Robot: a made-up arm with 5 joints. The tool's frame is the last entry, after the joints. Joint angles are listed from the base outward.
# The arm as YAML. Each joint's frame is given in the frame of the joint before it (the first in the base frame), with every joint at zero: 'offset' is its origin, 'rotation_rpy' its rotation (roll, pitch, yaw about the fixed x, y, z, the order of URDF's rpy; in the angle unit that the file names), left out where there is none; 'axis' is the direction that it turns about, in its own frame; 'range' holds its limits. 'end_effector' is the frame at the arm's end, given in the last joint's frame.
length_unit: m
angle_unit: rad
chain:
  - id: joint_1
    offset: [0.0, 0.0, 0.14]
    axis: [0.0, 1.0, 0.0]
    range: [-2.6, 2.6]
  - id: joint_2
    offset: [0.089, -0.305, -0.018]
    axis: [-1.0, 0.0, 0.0]
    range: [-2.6, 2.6]
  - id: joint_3
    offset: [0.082, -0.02, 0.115]
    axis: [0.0, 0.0, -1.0]
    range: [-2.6, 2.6]
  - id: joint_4
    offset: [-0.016, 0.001, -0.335]
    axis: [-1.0, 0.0, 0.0]
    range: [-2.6, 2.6]
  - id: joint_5
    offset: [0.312, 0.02, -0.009]
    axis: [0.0, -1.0, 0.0]
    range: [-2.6, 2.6]
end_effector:
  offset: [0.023, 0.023, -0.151]
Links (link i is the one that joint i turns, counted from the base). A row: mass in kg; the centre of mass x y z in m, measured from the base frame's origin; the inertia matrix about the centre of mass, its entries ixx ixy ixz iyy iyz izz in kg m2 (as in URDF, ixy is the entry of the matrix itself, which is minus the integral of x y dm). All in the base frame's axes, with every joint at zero. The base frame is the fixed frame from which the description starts. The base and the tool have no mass.
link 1: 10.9; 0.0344 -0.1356 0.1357; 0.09 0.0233 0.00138 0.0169 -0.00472 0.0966
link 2: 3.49; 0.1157 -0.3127 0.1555; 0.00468 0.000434 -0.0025 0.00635 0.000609 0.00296
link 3: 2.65; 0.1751 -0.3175 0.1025; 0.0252 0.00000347 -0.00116 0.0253 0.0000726 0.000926
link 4: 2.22; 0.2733 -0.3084 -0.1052; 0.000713 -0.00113 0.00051 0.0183 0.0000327 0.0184
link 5: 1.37; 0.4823 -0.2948 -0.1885; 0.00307 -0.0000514 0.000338 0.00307 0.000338 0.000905
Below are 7 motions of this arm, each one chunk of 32 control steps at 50 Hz.
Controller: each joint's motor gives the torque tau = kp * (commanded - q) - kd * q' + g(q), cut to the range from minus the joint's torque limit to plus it. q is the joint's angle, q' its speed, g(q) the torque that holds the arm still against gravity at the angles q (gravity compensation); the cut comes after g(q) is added. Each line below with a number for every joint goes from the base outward.
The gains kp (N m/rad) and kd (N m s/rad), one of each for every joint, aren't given. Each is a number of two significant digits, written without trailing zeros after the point. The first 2 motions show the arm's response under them.
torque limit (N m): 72 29 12 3.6 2.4
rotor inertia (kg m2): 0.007 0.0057 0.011 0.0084 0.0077
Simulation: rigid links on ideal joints. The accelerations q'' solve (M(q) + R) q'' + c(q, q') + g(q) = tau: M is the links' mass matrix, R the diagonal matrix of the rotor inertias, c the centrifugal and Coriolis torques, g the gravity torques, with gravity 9.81 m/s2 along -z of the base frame. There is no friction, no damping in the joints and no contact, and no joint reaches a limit. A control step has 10 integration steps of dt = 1/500 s. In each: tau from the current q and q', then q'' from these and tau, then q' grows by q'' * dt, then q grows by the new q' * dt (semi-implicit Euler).
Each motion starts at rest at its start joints. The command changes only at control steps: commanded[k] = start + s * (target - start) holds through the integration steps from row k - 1 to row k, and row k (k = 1, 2, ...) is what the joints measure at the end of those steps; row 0 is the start. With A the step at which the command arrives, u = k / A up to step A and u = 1 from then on. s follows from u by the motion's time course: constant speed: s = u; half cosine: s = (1 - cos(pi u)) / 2; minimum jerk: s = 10 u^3 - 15 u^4 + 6 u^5; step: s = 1 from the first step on.
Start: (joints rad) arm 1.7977 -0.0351 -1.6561 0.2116 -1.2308
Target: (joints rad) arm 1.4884 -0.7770 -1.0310 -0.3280 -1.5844
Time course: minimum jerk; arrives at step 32
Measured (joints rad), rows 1 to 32:
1: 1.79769 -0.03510 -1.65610 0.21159 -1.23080
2: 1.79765 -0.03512 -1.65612 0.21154 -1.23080
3: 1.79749 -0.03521 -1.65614 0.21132 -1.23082
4: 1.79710 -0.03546 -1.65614 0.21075 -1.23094
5: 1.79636 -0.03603 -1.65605 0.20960 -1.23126
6: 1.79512 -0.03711 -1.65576 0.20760 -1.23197
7: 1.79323 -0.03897 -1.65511 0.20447 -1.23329
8: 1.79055 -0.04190 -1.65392 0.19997 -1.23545
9: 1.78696 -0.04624 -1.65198 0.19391 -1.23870
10: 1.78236 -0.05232 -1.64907 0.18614 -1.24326
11: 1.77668 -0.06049 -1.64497 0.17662 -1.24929
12: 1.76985 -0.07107 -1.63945 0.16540 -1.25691
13: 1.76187 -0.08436 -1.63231 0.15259 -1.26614
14: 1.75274 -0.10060 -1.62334 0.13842 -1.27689
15: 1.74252 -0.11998 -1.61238 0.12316 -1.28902
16: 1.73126 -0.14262 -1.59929 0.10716 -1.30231
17: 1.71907 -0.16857 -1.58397 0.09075 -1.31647
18: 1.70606 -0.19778 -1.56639 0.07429 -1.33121
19: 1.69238 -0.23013 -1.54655 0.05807 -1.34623
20: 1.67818 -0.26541 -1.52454 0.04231 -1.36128
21: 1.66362 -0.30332 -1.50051 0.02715 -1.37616
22: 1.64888 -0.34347 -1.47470 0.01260 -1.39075
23: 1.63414 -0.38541 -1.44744 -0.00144 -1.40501
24: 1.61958 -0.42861 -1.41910 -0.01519 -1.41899
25: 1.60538 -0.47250 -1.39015 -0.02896 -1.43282
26: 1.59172 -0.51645 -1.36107 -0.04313 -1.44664
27: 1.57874 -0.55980 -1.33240 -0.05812 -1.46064
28: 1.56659 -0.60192 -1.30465 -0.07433 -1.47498
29: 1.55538 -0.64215 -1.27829 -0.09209 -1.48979
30: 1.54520 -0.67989 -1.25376 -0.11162 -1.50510
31: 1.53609 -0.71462 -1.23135 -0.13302 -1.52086
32: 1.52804 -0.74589 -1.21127 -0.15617 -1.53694
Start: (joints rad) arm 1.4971 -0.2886 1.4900 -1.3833 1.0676
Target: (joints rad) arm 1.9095 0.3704 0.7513 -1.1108 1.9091
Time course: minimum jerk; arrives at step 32
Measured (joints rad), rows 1 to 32:
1: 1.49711 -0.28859 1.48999 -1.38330 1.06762
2: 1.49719 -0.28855 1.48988 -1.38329 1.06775
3: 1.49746 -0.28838 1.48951 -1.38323 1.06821
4: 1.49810 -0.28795 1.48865 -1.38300 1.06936
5: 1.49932 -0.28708 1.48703 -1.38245 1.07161
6: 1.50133 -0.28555 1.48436 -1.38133 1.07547
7: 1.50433 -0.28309 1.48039 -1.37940 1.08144
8: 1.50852 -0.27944 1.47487 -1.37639 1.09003
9: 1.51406 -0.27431 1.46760 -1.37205 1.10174
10: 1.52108 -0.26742 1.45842 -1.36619 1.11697
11: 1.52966 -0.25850 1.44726 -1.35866 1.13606
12: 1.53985 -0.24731 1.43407 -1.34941 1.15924
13: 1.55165 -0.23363 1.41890 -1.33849 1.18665
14: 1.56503 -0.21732 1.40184 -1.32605 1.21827
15: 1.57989 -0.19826 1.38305 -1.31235 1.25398
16: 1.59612 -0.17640 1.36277 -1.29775 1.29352
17: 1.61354 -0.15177 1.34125 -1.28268 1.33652
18: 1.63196 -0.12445 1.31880 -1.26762 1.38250
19: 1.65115 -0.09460 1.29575 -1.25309 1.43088
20: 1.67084 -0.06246 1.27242 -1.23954 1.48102
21: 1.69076 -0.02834 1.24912 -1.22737 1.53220
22: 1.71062 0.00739 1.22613 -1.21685 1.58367
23: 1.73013 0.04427 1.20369 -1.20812 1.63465
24: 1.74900 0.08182 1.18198 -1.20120 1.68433
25: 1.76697 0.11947 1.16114 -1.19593 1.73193
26: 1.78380 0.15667 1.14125 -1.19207 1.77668
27: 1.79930 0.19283 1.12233 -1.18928 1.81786
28: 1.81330 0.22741 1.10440 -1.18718 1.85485
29: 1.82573 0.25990 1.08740 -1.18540 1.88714
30: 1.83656 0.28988 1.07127 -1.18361 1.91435
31: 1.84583 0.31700 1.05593 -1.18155 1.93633
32: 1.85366 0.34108 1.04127 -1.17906 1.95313
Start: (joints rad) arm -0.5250 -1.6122 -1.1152 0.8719 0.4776
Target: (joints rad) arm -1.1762 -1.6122 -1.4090 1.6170 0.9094
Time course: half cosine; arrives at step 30
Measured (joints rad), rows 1 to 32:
1: -0.52515 -1.61214 -1.11510 0.87206 0.47760
2: -0.52581 -1.61188 -1.11471 0.87282 0.47760
3: -0.52734 -1.61127 -1.11394 0.87480 0.47765
4: -0.53007 -1.61020 -1.11276 0.87859 0.47782
5: -0.53426 -1.60857 -1.11120 0.88473 0.47823
6: -0.54013 -1.60635 -1.10935 0.89364 0.47903
7: -0.54785 -1.60351 -1.10731 0.90563 0.48038
8: -0.55754 -1.60007 -1.10518 0.92084 0.48245
9: -0.56926 -1.59608 -1.10307 0.93934 0.48541
10: -0.58304 -1.59162 -1.10110 0.96103 0.48943
11: -0.59886 -1.58679 -1.09937 0.98576 0.49465
12: -0.61667 -1.58173 -1.09798 1.01328 0.50123
13: -0.63637 -1.57658 -1.09702 1.04329 0.50928
14: -0.65784 -1.57151 -1.09658 1.07543 0.51893
15: -0.68092 -1.56668 -1.09673 1.10932 0.53029
16: -0.70543 -1.56227 -1.09755 1.14457 0.54343
17: -0.73116 -1.55846 -1.09909 1.18078 0.55841
18: -0.75789 -1.55541 -1.10144 1.21755 0.57525
19: -0.78539 -1.55327 -1.10466 1.25447 0.59395
20: -0.81339 -1.55217 -1.10883 1.29115 0.61445
21: -0.84164 -1.55223 -1.11402 1.32721 0.63663
22: -0.86986 -1.55351 -1.12031 1.36224 0.66036
23: -0.89779 -1.55605 -1.12777 1.39588 0.68544
24: -0.92514 -1.55988 -1.13648 1.42775 0.71162
25: -0.95165 -1.56495 -1.14651 1.45748 0.73865
26: -0.97704 -1.57120 -1.15789 1.48474 0.76621
27: -1.00107 -1.57853 -1.17065 1.50919 0.79399
28: -1.02348 -1.58681 -1.18480 1.53056 0.82166
29: -1.04404 -1.59589 -1.20030 1.54859 0.84888
30: -1.06253 -1.60558 -1.21707 1.56306 0.87532
31: -1.07890 -1.61566 -1.23489 1.57400 0.90060
32: -1.09332 -1.62579 -1.25341 1.58169 0.92428

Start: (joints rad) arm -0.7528 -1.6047 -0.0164 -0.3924 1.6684
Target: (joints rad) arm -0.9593 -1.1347 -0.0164 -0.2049 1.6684
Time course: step
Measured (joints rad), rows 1 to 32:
1: -0.77366 -1.57717 -0.00410 -0.39589 1.67409
2: -0.79865 -1.52859 -0.00020 -0.39613 1.68025
3: -0.82078 -1.47479 -0.00332 -0.38913 1.68397
4: -0.83996 -1.42231 -0.00879 -0.37557 1.68529
5: -0.85647 -1.37419 -0.01429 -0.35748 1.68470
6: -0.87062 -1.33160 -0.01883 -0.33697 1.68273
7: -0.88273 -1.29477 -0.02210 -0.31583 1.67989
8: -0.89309 -1.26341 -0.02411 -0.29538 1.67660
9: -0.90195 -1.23704 -0.02502 -0.27651 1.67324
10: -0.90953 -1.21507 -0.02502 -0.25972 1.67007
11: -0.91603 -1.19693 -0.02432 -0.24526 1.66732
12: -0.92161 -1.18208 -0.02313 -0.23315 1.66510
13: -0.92641 -1.17002 -0.02161 -0.22330 1.66349
14: -0.93056 -1.16031 -0.01991 -0.21551 1.66250
15: -0.93414 -1.15257 -0.01816 -0.20957 1.66209
16: -0.93726 -1.14647 -0.01644 -0.20522 1.66220
17: -0.93997 -1.14173 -0.01483 -0.20222 1.66274
18: -0.94233 -1.13812 -0.01338 -0.20031 1.66360
19: -0.94441 -1.13542 -0.01211 -0.19929 1.66470
20: -0.94623 -1.13347 -0.01106 -0.19894 1.66593
21: -0.94783 -1.13213 -0.01022 -0.19911 1.66720
22: -0.94925 -1.13126 -0.00959 -0.19964 1.66843
23: -0.95050 -1.13078 -0.00916 -0.20041 1.66956
24: -0.95161 -1.13059 -0.00893 -0.20131 1.67055
25: -0.95260 -1.13063 -0.00886 -0.20226 1.67136
26: -0.95347 -1.13083 -0.00895 -0.20319 1.67198
27: -0.95424 -1.13115 -0.00918 -0.20407 1.67241
28: -0.95493 -1.13155 -0.00951 -0.20486 1.67264
29: -0.95554 -1.13199 -0.00994 -0.20553 1.67270
30: -0.95608 -1.13246 -0.01044 -0.20608 1.67261
31: -0.95656 -1.13294 -0.01099 -0.20650 1.67239
32: -0.95698 -1.13340 -0.01158 -0.20679 1.67207

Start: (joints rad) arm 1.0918 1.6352 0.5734 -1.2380 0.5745
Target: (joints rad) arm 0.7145 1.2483 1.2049 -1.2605 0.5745
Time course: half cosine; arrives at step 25
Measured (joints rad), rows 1 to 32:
1: 1.09168 1.63509 0.57332 -1.23810 0.57446
2: 1.09116 1.63459 0.57307 -1.23852 0.57422
3: 1.08996 1.63327 0.57272 -1.23953 0.57352
4: 1.08782 1.63074 0.57242 -1.24129 0.57211
5: 1.08453 1.62661 0.57243 -1.24386 0.56978
6: 1.07991 1.62059 0.57300 -1.24718 0.56639
7: 1.07384 1.61248 0.57441 -1.25109 0.56192
8: 1.06624 1.60214 0.57690 -1.25537 0.55643
9: 1.05707 1.58956 0.58074 -1.25973 0.55007
10: 1.04634 1.57481 0.58612 -1.26390 0.54308
11: 1.03410 1.55802 0.59323 -1.26763 0.53577
12: 1.02044 1.53945 0.60223 -1.27072 0.52850
13: 1.00548 1.51936 0.61321 -1.27303 0.52166
14: 0.98937 1.49811 0.62625 -1.27450 0.51564
15: 0.97230 1.47607 0.64135 -1.27512 0.51081
16: 0.95447 1.45364 0.65849 -1.27493 0.50749
17: 0.93611 1.43124 0.67760 -1.27404 0.50596
18: 0.91745 1.40927 0.69856 -1.27255 0.50639
19: 0.89876 1.38813 0.72122 -1.27057 0.50889
20: 0.88028 1.36819 0.74539 -1.26822 0.51348
21: 0.86229 1.34977 0.77087 -1.26558 0.52008
22: 0.84503 1.33317 0.79739 -1.26272 0.52855
23: 0.82876 1.31863 0.82471 -1.25970 0.53868
24: 0.81373 1.30632 0.85255 -1.25653 0.55022
25: 0.80016 1.29638 0.88061 -1.25325 0.56288
26: 0.78812 1.28879 0.90853 -1.24992 0.57630
27: 0.77749 1.28330 0.93591 -1.24671 0.58998
28: 0.76813 1.27958 0.96248 -1.24388 0.60337
29: 0.75990 1.27730 0.98804 -1.24167 0.61602
30: 0.75266 1.27617 1.01246 -1.24027 0.62754
31: 0.74632 1.27589 1.03563 -1.23985 0.63767
32: 0.74077 1.27624 1.05747 -1.24048 0.64626

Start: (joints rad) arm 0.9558 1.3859 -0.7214 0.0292 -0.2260
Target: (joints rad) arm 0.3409 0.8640 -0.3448 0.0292 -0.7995
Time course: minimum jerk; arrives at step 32
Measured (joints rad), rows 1 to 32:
1: 0.95579 1.38589 -0.72141 0.02920 -0.22601
2: 0.95567 1.38582 -0.72151 0.02920 -0.22609
3: 0.95527 1.38557 -0.72177 0.02915 -0.22642
4: 0.95435 1.38494 -0.72227 0.02897 -0.22730
5: 0.95263 1.38367 -0.72302 0.02853 -0.22913
6: 0.94980 1.38148 -0.72398 0.02767 -0.23237
7: 0.94558 1.37805 -0.72507 0.02624 -0.23749
8: 0.93969 1.37309 -0.72616 0.02411 -0.24493
9: 0.93191 1.36634 -0.72710 0.02116 -0.25504
10: 0.92206 1.35757 -0.72770 0.01735 -0.26807
11: 0.91002 1.34662 -0.72781 0.01267 -0.28414
12: 0.89572 1.33336 -0.72724 0.00719 -0.30325
13: 0.87916 1.31774 -0.72583 0.00101 -0.32525
14: 0.86039 1.29978 -0.72342 -0.00572 -0.34986
15: 0.83952 1.27954 -0.71988 -0.01281 -0.37670
16: 0.81673 1.25713 -0.71509 -0.02007 -0.40531
17: 0.79222 1.23273 -0.70895 -0.02731 -0.43514
18: 0.76623 1.20656 -0.70139 -0.03432 -0.46564
19: 0.73907 1.17889 -0.69237 -0.04095 -0.49622
20: 0.71103 1.15004 -0.68188 -0.04705 -0.52636
21: 0.68246 1.12037 -0.66996 -0.05254 -0.55554
22: 0.65368 1.09029 -0.65667 -0.05736 -0.58337
23: 0.62506 1.06022 -0.64214 -0.06152 -0.60949
24: 0.59693 1.03064 -0.62651 -0.06504 -0.63366
25: 0.56963 1.00200 -0.60997 -0.06800 -0.65575
26: 0.54348 0.97480 -0.59275 -0.07050 -0.67567
27: 0.51878 0.94946 -0.57510 -0.07262 -0.69342
28: 0.49577 0.92642 -0.55729 -0.07446 -0.70908
29: 0.47466 0.90600 -0.53959 -0.07606 -0.72272
30: 0.45561 0.88847 -0.52229 -0.07743 -0.73447
31: 0.43867 0.87397 -0.50564 -0.07851 -0.74448
32: 0.42382 0.86253 -0.48988 -0.07914 -0.75293

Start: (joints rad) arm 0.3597 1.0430 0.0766 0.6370 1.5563
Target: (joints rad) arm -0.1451 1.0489 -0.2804 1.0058 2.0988
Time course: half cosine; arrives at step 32
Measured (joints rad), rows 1 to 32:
1: 0.35961 1.04296 0.07651 0.63710 1.55625
2: 0.35922 1.04278 0.07611 0.63751 1.55611
3: 0.35828 1.04237 0.07520 0.63849 1.55601
4: 0.35656 1.04167 0.07360 0.64022 1.55623
5: 0.35387 1.04064 0.07119 0.64282 1.55715
6: 0.35005 1.03931 0.06789 0.64637 1.55920
7: 0.34495 1.03771 0.06362 0.65091 1.56282
8: 0.33850 1.03590 0.05837 0.65643 1.56839
9: 0.33061 1.03395 0.05212 0.66292 1.57626
10: 0.32124 1.03192 0.04489 0.67032 1.58668
11: 0.31039 1.02989 0.03672 0.67859 1.59982
12: 0.29806 1.02794 0.02765 0.68767 1.61577
13: 0.28429 1.02613 0.01778 0.69747 1.63451
14: 0.26916 1.02451 0.00717 0.70793 1.65594
15: 0.25273 1.02313 -0.00407 0.71895 1.67986
16: 0.23513 1.02203 -0.01582 0.73044 1.70600
17: 0.21648 1.02122 -0.02796 0.74229 1.73402
18: 0.19692 1.02071 -0.04038 0.75440 1.76351
19: 0.17662 1.02053 -0.05295 0.76665 1.79405
20: 0.15575 1.02066 -0.06553 0.77892 1.82515
21: 0.13449 1.02110 -0.07800 0.79111 1.85635
22: 0.11304 1.02184 -0.09024 0.80310 1.88717
23: 0.09160 1.02287 -0.10213 0.81480 1.91717
24: 0.07035 1.02419 -0.11355 0.82612 1.94594
25: 0.04951 1.02578 -0.12440 0.83700 1.97311
26: 0.02927 1.02763 -0.13459 0.84737 1.99835
27: 0.00981 1.02973 -0.14402 0.85718 2.02139
28: -0.00868 1.03205 -0.15262 0.86639 2.04201
29: -0.02603 1.03458 -0.16031 0.87498 2.06003
30: -0.04208 1.03731 -0.16703 0.88290 2.07533
31: -0.05667 1.04020 -0.17273 0.89013 2.08780
32: -0.06966 1.04322 -0.17738 0.89665 2.09740

